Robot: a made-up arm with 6 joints. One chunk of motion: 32 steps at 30 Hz.
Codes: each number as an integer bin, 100 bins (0 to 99) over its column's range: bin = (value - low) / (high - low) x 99, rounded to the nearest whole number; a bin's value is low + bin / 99 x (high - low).
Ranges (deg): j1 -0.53..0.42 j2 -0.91..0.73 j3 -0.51..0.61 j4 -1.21..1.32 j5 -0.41..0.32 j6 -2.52..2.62
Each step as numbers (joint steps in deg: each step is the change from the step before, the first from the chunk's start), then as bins.
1 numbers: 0.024 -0.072 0.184 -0.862 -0.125 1.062
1 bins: 58 51 61 14 39 69
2 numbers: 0.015 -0.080 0.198 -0.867 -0.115 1.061
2 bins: 57 50 63 13 40 69
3 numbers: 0.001 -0.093 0.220 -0.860 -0.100 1.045
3 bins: 55 49 65 14 42 69
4 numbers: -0.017 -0.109 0.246 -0.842 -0.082 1.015
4 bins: 53 48 67 14 44 68
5 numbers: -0.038 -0.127 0.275 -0.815 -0.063 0.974
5 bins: 51 47 69 15 47 67
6 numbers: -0.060 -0.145 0.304 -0.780 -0.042 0.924
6 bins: 49 46 72 17 50 66
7 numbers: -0.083 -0.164 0.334 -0.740 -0.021 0.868
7 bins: 47 45 75 18 53 65
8 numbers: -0.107 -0.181 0.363 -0.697 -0.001 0.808
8 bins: 44 44 77 20 55 64
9 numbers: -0.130 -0.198 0.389 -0.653 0.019 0.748
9 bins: 42 43 79 22 58 63
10 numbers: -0.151 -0.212 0.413 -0.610 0.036 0.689
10 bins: 39 42 82 23 60 62
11 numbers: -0.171 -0.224 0.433 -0.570 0.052 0.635
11 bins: 37 41 83 25 63 61
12 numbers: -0.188 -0.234 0.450 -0.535 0.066 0.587
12 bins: 36 41 85 26 65 60
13 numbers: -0.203 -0.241 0.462 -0.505 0.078 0.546
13 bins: 34 40 86 28 66 59
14 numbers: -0.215 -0.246 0.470 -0.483 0.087 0.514
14 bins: 33 40 87 28 67 58
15 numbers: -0.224 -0.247 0.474 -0.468 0.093 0.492
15 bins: 32 40 87 29 68 58
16 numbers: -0.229 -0.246 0.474 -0.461 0.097 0.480
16 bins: 31 40 87 29 69 58
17 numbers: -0.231 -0.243 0.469 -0.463 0.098 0.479
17 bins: 31 40 87 29 69 58
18 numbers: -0.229 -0.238 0.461 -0.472 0.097 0.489
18 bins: 31 41 86 29 69 58
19 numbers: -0.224 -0.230 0.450 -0.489 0.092 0.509
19 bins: 32 41 85 28 68 58
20 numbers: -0.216 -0.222 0.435 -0.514 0.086 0.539
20 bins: 33 42 84 27 67 59
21 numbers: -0.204 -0.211 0.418 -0.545 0.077 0.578
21 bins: 34 42 82 26 66 60
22 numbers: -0.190 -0.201 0.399 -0.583 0.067 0.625
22 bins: 35 43 80 25 65 61
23 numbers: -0.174 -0.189 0.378 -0.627 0.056 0.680
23 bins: 37 44 78 23 63 62
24 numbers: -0.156 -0.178 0.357 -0.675 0.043 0.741
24 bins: 39 44 77 21 61 63
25 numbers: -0.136 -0.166 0.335 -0.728 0.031 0.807
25 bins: 41 45 75 19 60 64
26 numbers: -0.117 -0.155 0.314 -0.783 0.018 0.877
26 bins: 43 46 73 17 58 65
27 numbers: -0.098 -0.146 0.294 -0.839 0.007 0.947
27 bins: 45 46 71 15 57 67
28 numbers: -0.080 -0.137 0.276 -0.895 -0.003 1.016
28 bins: 47 47 69 12 55 68
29 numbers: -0.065 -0.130 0.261 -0.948 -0.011 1.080
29 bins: 48 47 68 10 54 69
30 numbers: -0.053 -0.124 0.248 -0.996 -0.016 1.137
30 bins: 50 47 67 8 53 70
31 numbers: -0.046 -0.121 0.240 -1.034 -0.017 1.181
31 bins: 50 48 66 7 53 71
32 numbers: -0.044 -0.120 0.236 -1.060 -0.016 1.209
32 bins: 51 48 66 6 53 72
